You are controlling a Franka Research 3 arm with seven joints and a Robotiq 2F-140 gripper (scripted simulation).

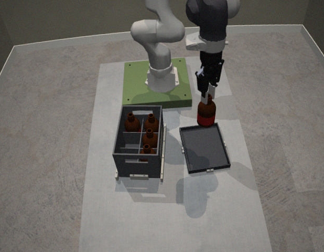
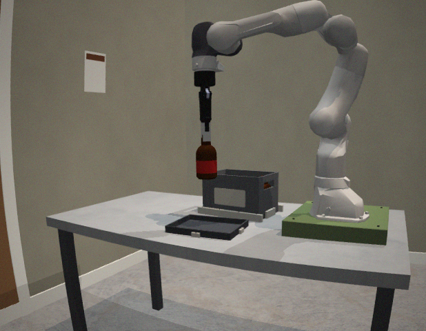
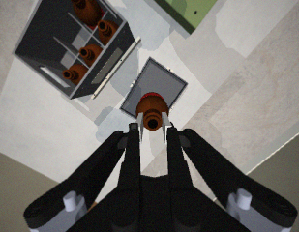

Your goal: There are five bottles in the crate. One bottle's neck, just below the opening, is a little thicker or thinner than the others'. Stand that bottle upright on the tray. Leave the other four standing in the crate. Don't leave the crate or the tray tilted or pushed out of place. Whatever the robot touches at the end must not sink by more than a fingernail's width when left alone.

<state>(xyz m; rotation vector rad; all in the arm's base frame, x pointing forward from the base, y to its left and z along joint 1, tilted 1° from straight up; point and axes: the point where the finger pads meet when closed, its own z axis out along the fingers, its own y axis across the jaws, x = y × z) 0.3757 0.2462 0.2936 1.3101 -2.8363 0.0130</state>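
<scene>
My gripper is now 9 cm above the glass bottle. The rest, counted from my hand: black tray 34 cm below; dark grey crate 28 cm to the right, 27 cm below, 5 cm ahead; brown bottle 34 cm to the right, 27 cm below, 4 cm behind.
</scene>
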